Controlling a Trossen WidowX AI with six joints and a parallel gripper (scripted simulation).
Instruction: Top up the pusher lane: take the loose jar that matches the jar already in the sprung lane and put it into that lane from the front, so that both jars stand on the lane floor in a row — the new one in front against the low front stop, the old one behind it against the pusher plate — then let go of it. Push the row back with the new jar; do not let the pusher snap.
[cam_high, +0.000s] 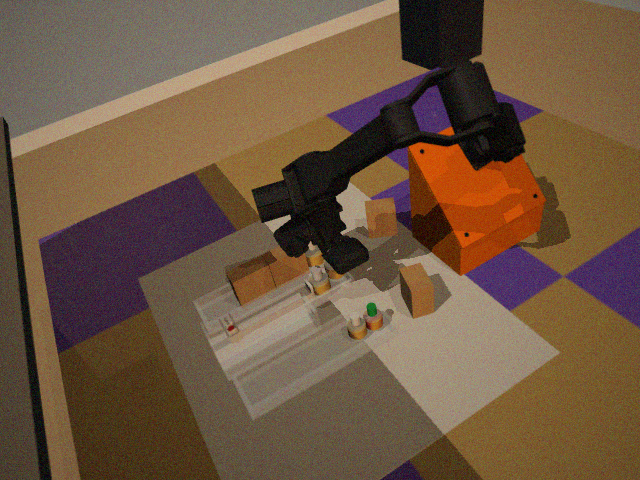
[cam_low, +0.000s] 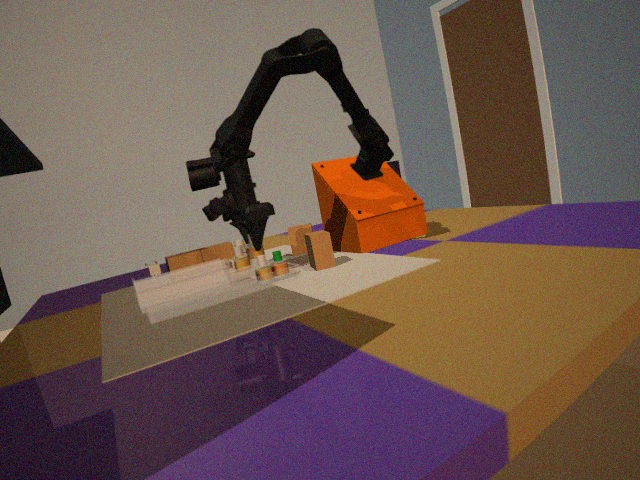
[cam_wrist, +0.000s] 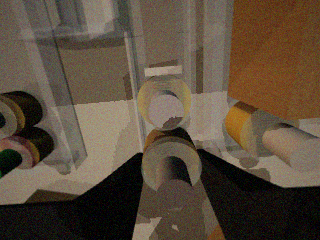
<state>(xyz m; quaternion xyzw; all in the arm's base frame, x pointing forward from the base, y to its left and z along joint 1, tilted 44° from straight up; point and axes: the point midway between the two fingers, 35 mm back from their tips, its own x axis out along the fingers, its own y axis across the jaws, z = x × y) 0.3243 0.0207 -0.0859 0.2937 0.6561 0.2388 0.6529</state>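
The clear lane rack lies 150 mm ahead of my gripper tip, 30 mm below it and 20 mm to the left of it. The rest, counted from my gripper tip: red mark (220 mm ahead, 20 mm to the left, 20 mm above).
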